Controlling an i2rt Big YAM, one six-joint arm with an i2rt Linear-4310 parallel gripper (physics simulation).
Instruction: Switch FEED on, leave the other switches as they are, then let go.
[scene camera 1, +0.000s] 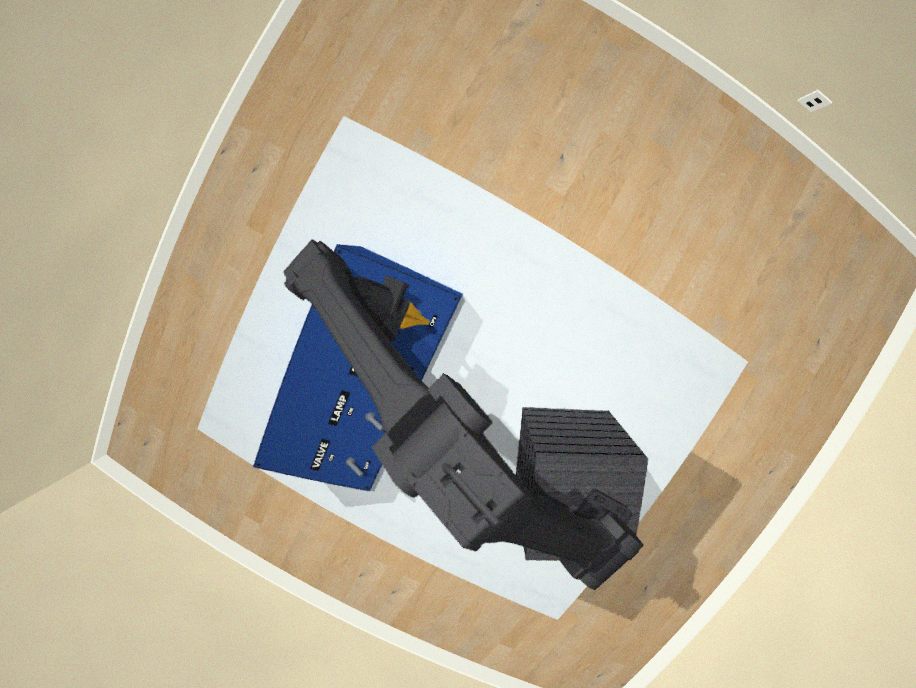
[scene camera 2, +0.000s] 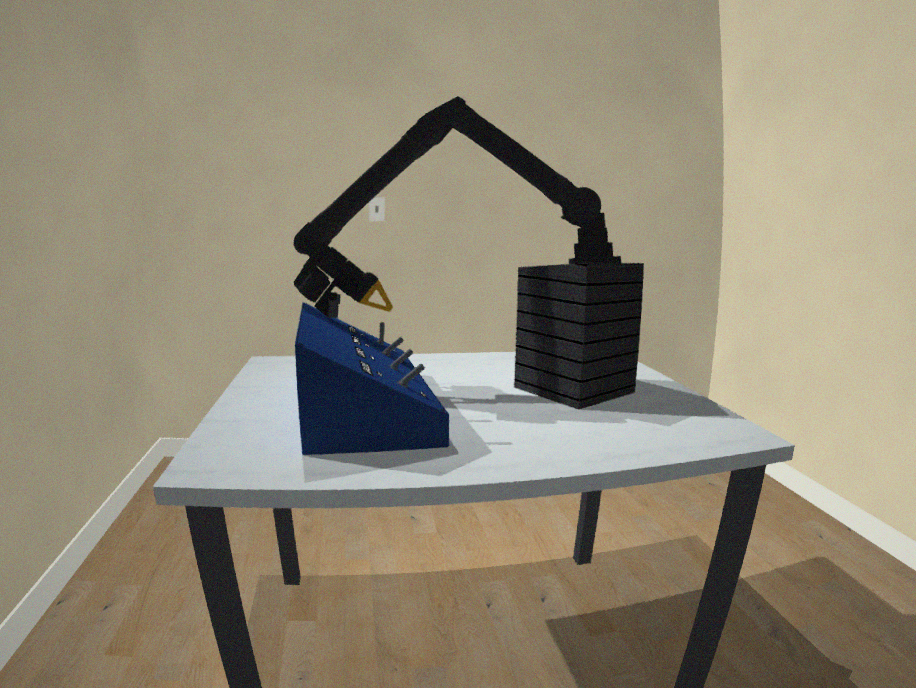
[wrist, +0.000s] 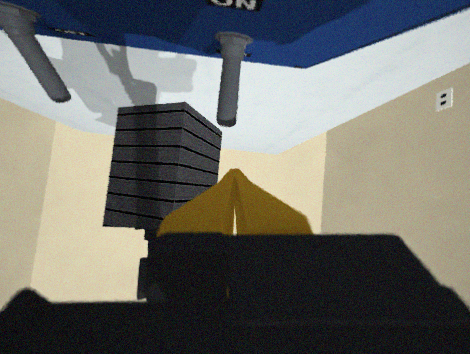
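Seen in the pictures: gripper, fingertip midpoint: (scene camera 1: 427, 321) (scene camera 2: 391, 309) (wrist: 234, 176); arm's base, origin of the base link: (scene camera 2: 594, 264) (wrist: 161, 220).
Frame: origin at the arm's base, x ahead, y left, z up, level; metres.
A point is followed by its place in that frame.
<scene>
The blue switch panel (scene camera 1: 296, 392) {x 0.598, y 0.105, z -0.122 m} (scene camera 2: 370, 414) {x 0.498, y 0.296, z -0.227 m} (wrist: 150, 20) {x 0.475, y -0.095, z -0.194 m} slopes down toward the arm's base. The FEED lever (scene camera 2: 382, 332) {x 0.461, y -0.133, z -0.174 m} (wrist: 229, 80) {x 0.468, y -0.137, z -0.175 m} is tilted toward the ON side, upright in scene camera 2; the arm hides it in scene camera 1. The VALVE lever (scene camera 1: 355, 466) {x 0.424, y 0.215, z -0.181 m} (scene camera 2: 411, 374) {x 0.424, y 0.225, z -0.180 m}, the LAMP lever (scene camera 1: 374, 421) {x 0.435, y 0.097, z -0.179 m} (scene camera 2: 402, 359) {x 0.431, y 0.106, z -0.182 m} and a third lever (scene camera 2: 393, 345) {x 0.442, y -0.014, z -0.180 m} (wrist: 40, 62) {x 0.445, y -0.024, z -0.180 m} lean the other way, toward the lower OFF edge. My gripper (scene camera 1: 428, 321) {x 0.439, y -0.149, z -0.123 m} (scene camera 2: 390, 307) {x 0.439, y -0.149, z -0.123 m} (wrist: 234, 176) {x 0.439, y -0.149, z -0.123 m} is shut and empty, its yellow fingertips just above the FEED lever's end, with a gap between them.
The white table (scene camera 1: 518, 222) {x 0.382, y -0.408, z -0.295 m} (scene camera 2: 592, 451) {x 0.129, y 0.345, z -0.294 m} carries the panel and a dark ribbed block (scene camera 1: 584, 444) {x 0.075, y -0.105, z -0.077 m} (scene camera 2: 577, 333) {x 0.077, y 0.106, z -0.136 m} (wrist: 165, 155) {x 0.145, y -0.027, z -0.173 m} under the arm's base. The arm (scene camera 1: 362, 348) {x 0.480, y -0.144, z 0.220 m} (scene camera 2: 385, 166) {x 0.459, y -0.109, z 0.211 m} arches from that block over the panel.
</scene>
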